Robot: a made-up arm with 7 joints. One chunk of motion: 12 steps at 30 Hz.
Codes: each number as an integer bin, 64 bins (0 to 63) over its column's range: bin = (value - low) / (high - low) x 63, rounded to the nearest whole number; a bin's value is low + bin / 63 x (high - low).
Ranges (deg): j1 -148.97..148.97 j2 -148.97..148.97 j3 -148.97..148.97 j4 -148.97..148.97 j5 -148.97..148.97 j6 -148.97..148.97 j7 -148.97..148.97
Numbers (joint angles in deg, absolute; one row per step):
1: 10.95 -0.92 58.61 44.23 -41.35 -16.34 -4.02
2: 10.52 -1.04 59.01 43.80 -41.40 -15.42 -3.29
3: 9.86 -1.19 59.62 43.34 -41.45 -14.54 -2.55
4: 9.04 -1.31 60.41 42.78 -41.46 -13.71 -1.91
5: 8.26 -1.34 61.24 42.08 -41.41 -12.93 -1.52
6: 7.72 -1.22 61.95 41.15 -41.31 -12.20 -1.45
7: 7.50 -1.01 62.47 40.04 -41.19 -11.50 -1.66
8: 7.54 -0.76 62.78 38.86 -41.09 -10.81 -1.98
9: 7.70 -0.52 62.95 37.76 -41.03 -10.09 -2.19
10: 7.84 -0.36 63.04 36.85 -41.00 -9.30 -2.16
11: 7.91 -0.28 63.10 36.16 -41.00 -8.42 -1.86
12: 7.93 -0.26 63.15 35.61 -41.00 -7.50 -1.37
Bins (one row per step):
1: 34 31 44 41 23 28 31
2: 34 31 44 41 23 28 31
3: 34 31 44 41 23 28 31
4: 33 31 44 41 23 29 31
5: 33 31 44 40 23 29 31
6: 33 31 45 40 23 29 31
7: 33 31 45 40 23 29 31
8: 33 31 45 40 23 29 31
9: 33 31 45 39 23 29 31
10: 33 31 45 39 23 30 31
11: 33 31 45 39 23 30 31
12: 33 31 45 39 23 30 31

